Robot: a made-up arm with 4 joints. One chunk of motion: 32 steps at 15 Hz.
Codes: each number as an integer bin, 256 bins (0 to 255) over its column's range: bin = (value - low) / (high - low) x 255, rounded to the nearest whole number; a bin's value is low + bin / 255 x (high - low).
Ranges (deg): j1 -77.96..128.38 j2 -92.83..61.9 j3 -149..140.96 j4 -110.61..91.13
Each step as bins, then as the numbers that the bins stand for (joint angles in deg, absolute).
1 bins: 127 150 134 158
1 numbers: 24.81 -1.81 3.37 14.39
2 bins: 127 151 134 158
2 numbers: 24.81 -1.21 3.37 14.39
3 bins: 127 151 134 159
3 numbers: 24.81 -1.21 3.37 15.18
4 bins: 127 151 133 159
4 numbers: 24.81 -1.21 2.23 15.18
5 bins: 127 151 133 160
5 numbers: 24.81 -1.21 2.23 15.97
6 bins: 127 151 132 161
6 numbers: 24.81 -1.21 1.10 16.76
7 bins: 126 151 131 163
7 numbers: 24.00 -1.21 -0.04 18.35
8 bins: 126 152 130 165
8 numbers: 24.00 -0.60 -1.18 19.93
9 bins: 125 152 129 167
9 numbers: 23.19 -0.60 -2.31 21.51
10 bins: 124 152 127 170
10 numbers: 22.38 -0.60 -4.59 23.88
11 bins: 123 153 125 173
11 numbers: 21.57 0.01 -6.86 26.26
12 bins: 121 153 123 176
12 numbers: 19.95 0.01 -9.14 28.63
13 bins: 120 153 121 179
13 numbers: 19.14 0.01 -11.41 31.00
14 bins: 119 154 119 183
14 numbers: 18.33 0.61 -13.69 34.17
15 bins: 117 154 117 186
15 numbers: 16.71 0.61 -15.96 36.54
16 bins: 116 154 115 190
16 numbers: 15.90 0.61 -18.23 39.71
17 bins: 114 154 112 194
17 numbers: 14.29 0.61 -21.65 42.87
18 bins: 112 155 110 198
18 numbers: 12.67 1.22 -23.92 46.04
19 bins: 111 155 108 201
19 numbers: 11.86 1.22 -26.19 48.41
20 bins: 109 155 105 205
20 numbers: 10.24 1.22 -29.60 51.57
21 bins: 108 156 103 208
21 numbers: 9.43 1.83 -31.88 53.95
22 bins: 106 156 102 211
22 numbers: 7.81 1.83 -33.02 56.32
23 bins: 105 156 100 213
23 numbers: 7.00 1.83 -35.29 57.90
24 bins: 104 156 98 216
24 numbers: 6.19 1.83 -37.56 60.28
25 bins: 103 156 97 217
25 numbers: 5.39 1.83 -38.70 61.07
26 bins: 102 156 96 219
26 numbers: 4.58 1.83 -39.84 62.65
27 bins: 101 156 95 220
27 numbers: 3.77 1.83 -40.98 63.44
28 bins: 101 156 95 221
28 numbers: 3.77 1.83 -40.98 64.23
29 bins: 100 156 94 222
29 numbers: 2.96 1.83 -42.11 65.02
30 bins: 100 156 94 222
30 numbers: 2.96 1.83 -42.11 65.02
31 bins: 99 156 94 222
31 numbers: 2.15 1.83 -42.11 65.02
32 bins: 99 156 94 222
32 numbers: 2.15 1.83 -42.11 65.02
